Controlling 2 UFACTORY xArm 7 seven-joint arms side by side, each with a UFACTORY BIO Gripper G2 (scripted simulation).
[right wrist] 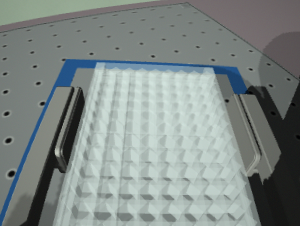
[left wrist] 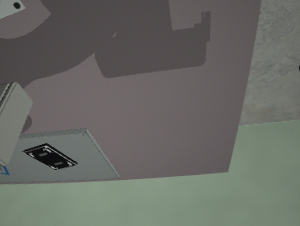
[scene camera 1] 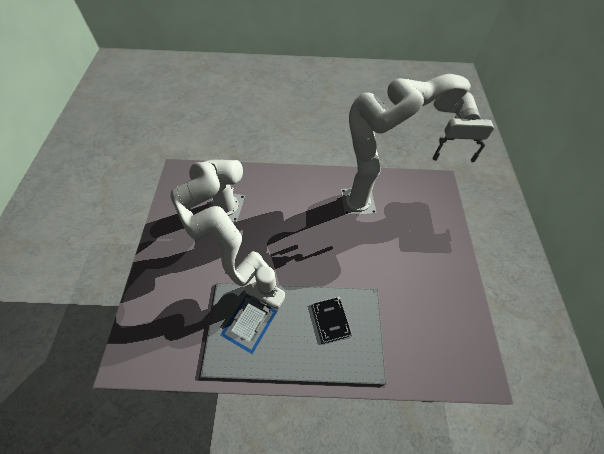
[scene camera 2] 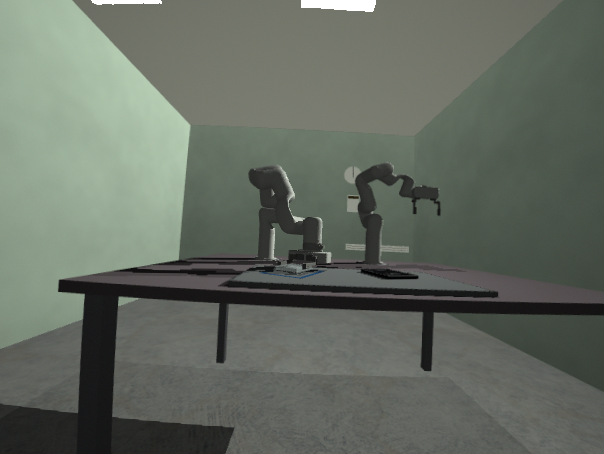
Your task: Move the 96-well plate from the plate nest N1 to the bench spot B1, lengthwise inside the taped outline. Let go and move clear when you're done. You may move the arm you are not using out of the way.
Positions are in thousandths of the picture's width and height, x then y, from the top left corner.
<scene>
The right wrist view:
white 96-well plate: 578,476
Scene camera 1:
my left gripper: 751,354
my right gripper: 406,719
</scene>
